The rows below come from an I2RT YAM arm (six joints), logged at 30 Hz.
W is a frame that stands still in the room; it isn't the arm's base.
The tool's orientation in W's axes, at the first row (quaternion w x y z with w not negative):
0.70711 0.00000 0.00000 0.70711
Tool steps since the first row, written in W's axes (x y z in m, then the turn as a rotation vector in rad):
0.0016 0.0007 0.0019 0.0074 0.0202 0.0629
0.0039 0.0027 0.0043 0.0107 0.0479 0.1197
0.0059 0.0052 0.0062 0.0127 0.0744 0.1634
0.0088 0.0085 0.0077 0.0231 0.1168 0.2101
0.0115 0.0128 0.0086 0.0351 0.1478 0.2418
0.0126 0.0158 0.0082 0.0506 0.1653 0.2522
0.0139 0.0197 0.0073 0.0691 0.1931 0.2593
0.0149 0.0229 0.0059 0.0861 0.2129 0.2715
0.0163 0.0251 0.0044 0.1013 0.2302 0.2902
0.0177 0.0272 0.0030 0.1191 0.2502 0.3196
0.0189 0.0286 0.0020 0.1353 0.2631 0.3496
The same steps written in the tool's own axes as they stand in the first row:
0.0007 -0.0016 0.0019 0.0202 -0.0074 0.0629
0.0027 -0.0039 0.0043 0.0479 -0.0107 0.1197
0.0052 -0.0059 0.0062 0.0744 -0.0127 0.1634
0.0085 -0.0088 0.0077 0.1168 -0.0231 0.2101
0.0128 -0.0115 0.0086 0.1478 -0.0351 0.2418
0.0158 -0.0126 0.0082 0.1653 -0.0506 0.2522
0.0197 -0.0139 0.0073 0.1931 -0.0691 0.2593
0.0229 -0.0149 0.0059 0.2129 -0.0861 0.2715
0.0251 -0.0163 0.0044 0.2302 -0.1013 0.2902
0.0272 -0.0177 0.0030 0.2502 -0.1191 0.3196
0.0286 -0.0189 0.0020 0.2631 -0.1353 0.3496

